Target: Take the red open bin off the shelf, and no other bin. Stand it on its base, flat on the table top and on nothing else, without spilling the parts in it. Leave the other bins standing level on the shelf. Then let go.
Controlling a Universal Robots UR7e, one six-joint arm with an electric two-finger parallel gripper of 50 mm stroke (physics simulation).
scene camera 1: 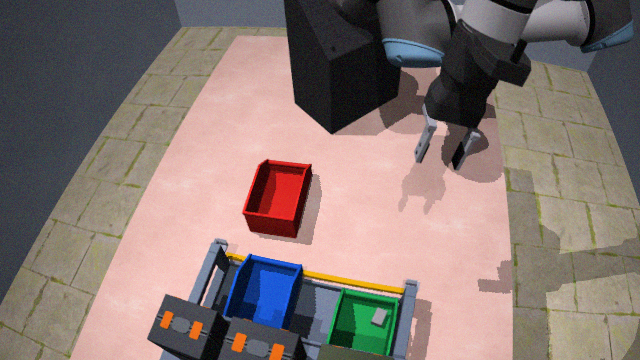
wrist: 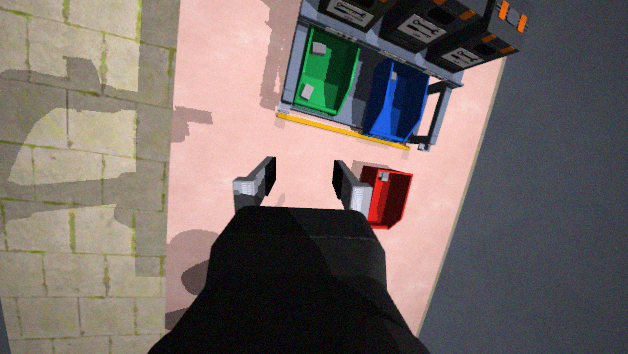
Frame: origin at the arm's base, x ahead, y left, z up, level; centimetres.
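Where they show: gripper, fingertip midpoint: (scene camera 1: 436,161) (wrist: 304,170).
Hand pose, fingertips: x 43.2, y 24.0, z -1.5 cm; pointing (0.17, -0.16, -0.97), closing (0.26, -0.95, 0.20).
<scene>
After its pixels a point has its place.
The red open bin (scene camera 1: 285,192) @[x 36.0, y -4.9, z -31.1 cm] (wrist: 397,200) @[x 39.8, y -9.3, z -26.7 cm] stands upright on its base on the pink table top (scene camera 1: 200,150) @[x 30.8, y -30.8, z -31.4 cm] (wrist: 225,150) @[x 39.3, y 35.8, z -31.4 cm], in front of the shelf and apart from it. A small grey part (wrist: 383,175) @[x 45.0, y -4.4, z -29.6 cm] shows inside it in the wrist view. The blue bin (scene camera 1: 267,290) @[x 59.1, y 1.1, z -29.5 cm] (wrist: 400,107) @[x 63.3, y -2.2, z -29.8 cm] and the green bin (scene camera 1: 362,320) @[x 58.7, y 19.5, z -30.5 cm] (wrist: 327,75) @[x 63.0, y 18.8, z -30.5 cm] stand on the shelf (scene camera 1: 411,305) @[x 56.1, y 26.9, z -22.9 cm] (wrist: 295,65) @[x 59.1, y 26.6, z -22.9 cm]; the green one holds grey parts. My gripper (scene camera 1: 437,160) @[x 43.2, y 24.0, z -1.5 cm] (wrist: 304,170) @[x 43.2, y 24.0, z -1.5 cm] is open and empty, raised above the table, well to the side of the red bin.
Dark cases with orange latches (scene camera 1: 185,325) (wrist: 425,27) stand on the shelf's upper level. A yellow strip (scene camera 1: 355,281) @[x 51.6, y 15.9, z -30.4 cm] (wrist: 330,127) @[x 52.1, y 14.1, z -30.4 cm] runs along the shelf's front. The black robot pedestal (scene camera 1: 345,85) @[x 12.5, y 1.4, z -17.9 cm] stands at the back in the scene view.
</scene>
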